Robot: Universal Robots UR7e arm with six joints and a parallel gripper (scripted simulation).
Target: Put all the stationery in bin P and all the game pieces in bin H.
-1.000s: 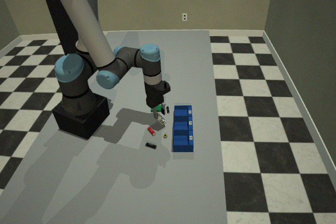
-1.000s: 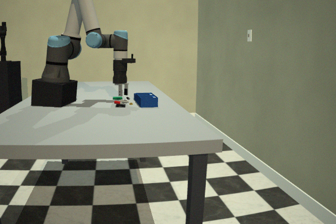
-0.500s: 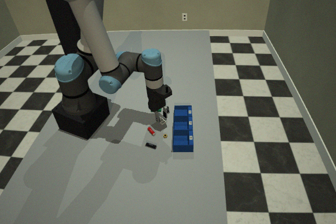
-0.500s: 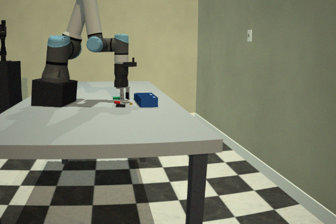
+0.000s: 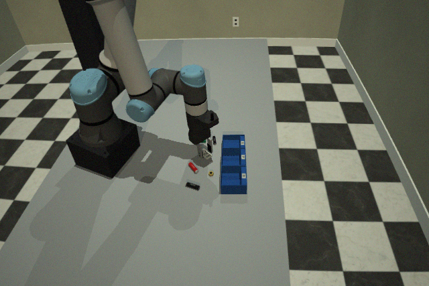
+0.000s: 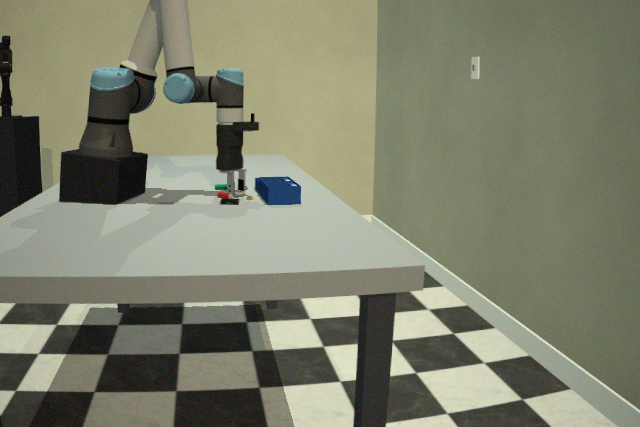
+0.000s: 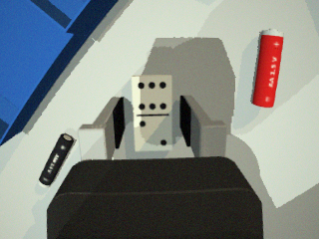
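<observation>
The white domino lies 1 cm below my hand. The rest, counted from my hand: black cylinder (8 cm to the left, 1 cm below, 1 cm ahead); then green block (7 cm to the left, 5 cm behind, 1 cm below); then red cylinder (8 cm to the right, 2 cm behind, 1 cm below).
</observation>
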